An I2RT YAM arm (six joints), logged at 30 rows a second.
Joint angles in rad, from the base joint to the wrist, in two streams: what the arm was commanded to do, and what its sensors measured. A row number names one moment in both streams.
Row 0, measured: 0.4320 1.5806 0.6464 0.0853 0.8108 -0.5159
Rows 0 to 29, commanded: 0.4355 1.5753 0.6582 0.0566 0.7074 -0.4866; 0.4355 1.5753 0.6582 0.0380 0.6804 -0.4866; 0.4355 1.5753 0.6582 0.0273 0.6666 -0.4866; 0.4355 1.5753 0.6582 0.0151 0.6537 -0.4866; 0.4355 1.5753 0.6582 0.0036 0.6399 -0.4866; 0.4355 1.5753 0.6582 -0.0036 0.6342 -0.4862; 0.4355 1.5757 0.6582 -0.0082 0.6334 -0.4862; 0.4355 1.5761 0.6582 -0.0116 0.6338 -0.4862; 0.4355 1.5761 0.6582 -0.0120 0.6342 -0.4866; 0.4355 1.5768 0.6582 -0.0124 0.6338 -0.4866; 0.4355 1.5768 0.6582 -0.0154 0.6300 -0.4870; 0.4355 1.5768 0.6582 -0.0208 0.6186 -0.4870; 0.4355 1.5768 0.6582 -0.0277 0.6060 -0.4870; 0.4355 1.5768 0.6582 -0.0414 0.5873 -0.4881; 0.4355 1.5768 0.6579 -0.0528 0.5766 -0.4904; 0.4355 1.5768 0.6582 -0.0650 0.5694 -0.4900; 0.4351 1.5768 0.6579 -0.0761 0.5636 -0.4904; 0.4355 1.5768 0.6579 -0.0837 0.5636 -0.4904; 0.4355 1.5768 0.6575 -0.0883 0.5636 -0.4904; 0.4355 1.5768 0.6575 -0.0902 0.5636 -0.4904; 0.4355 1.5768 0.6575 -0.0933 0.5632 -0.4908; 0.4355 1.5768 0.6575 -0.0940 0.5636 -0.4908; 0.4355 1.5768 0.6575 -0.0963 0.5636 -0.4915; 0.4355 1.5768 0.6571 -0.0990 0.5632 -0.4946; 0.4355 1.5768 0.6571 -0.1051 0.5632 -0.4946; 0.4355 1.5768 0.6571 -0.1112 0.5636 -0.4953; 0.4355 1.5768 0.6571 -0.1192 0.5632 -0.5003; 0.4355 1.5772 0.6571 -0.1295 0.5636 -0.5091; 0.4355 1.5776 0.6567 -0.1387 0.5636 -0.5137; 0.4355 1.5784 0.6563 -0.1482 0.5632 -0.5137
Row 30, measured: 0.4320 1.5806 0.6464 -0.1326 0.5724 -0.5041
